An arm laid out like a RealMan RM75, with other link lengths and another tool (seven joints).
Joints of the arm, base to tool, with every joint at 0 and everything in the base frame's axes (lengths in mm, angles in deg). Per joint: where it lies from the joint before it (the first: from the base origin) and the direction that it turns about. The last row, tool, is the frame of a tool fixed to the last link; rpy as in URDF.
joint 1: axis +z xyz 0 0 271.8
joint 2: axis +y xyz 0 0 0
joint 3: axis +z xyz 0 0 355.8
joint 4: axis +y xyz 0 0 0
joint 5: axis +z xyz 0 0 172.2
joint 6: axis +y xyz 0 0 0
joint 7: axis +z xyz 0 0 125.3
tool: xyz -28 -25 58 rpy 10.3 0 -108.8
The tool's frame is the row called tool.
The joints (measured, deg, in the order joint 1, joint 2, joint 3, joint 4, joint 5, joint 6, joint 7), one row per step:
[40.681, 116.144, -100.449, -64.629, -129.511, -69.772, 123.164]
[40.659, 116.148, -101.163, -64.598, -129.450, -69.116, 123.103]
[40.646, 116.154, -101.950, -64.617, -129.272, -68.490, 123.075]
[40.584, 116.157, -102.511, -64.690, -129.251, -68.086, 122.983]
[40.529, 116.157, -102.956, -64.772, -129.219, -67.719, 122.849]
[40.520, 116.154, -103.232, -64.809, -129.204, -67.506, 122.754]
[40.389, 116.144, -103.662, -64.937, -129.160, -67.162, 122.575]
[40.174, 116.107, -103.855, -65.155, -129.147, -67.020, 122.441]
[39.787, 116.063, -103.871, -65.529, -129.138, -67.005, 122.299]
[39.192, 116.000, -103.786, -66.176, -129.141, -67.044, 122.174]
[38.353, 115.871, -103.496, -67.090, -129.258, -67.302, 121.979]
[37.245, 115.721, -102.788, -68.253, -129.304, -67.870, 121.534]
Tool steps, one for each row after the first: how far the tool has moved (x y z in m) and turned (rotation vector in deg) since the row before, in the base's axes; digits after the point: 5 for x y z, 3 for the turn. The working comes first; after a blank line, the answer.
Tool pose at each row, in the base's axes (x y z in m, rotation vector in deg; the steps are taken from these numbers as rounded here):
[0.20876, 0.41223, -0.12046, 109.888, 140.328, 12.684]
[0.20838, 0.41162, -0.12217, 109.244, 140.789, 12.797]
[0.20753, 0.41059, -0.12415, 108.602, 141.264, 12.713]
[0.20731, 0.40965, -0.12545, 107.976, 141.630, 12.728]
[0.20693, 0.40896, -0.12644, 107.410, 142.031, 12.736]
[0.20663, 0.40859, -0.12706, 107.014, 142.281, 12.739]
[0.20659, 0.40761, -0.12793, 106.465, 142.674, 12.713]
[0.20706, 0.40673, -0.12795, 106.205, 142.911, 12.708]
[0.20808, 0.40550, -0.12736, 106.195, 143.090, 12.671]
[0.20933, 0.40384, -0.12611, 106.348, 143.348, 12.642]
[0.21178, 0.40178, -0.12358, 106.581, 143.556, 12.744]
[0.21495, 0.39917, -0.11968, 107.066, 143.783, 12.708]

[-0.00038, -0.00061, -0.00171, 0.016, -0.089, 0.505]
[-0.00085, -0.00103, -0.00198, -0.083, -0.011, 0.509]
[-0.00022, -0.00094, -0.00130, -0.067, -0.101, 0.454]
[-0.00038, -0.00069, -0.00099, -0.032, -0.043, 0.442]
[-0.00030, -0.00037, -0.00062, -0.036, -0.048, 0.296]
[-0.00004, -0.00098, -0.00087, -0.046, -0.025, 0.431]
[0.00047, -0.00088, -0.00002, 0.005, 0.019, 0.227]
[0.00102, -0.00123, 0.00059, 0.052, 0.122, 0.083]
[0.00125, -0.00166, 0.00125, 0.149, 0.255, 0.040]
[0.00245, -0.00206, 0.00253, 0.229, 0.222, -0.018]
[0.00317, -0.00261, 0.00390, 0.250, 0.410, -0.129]

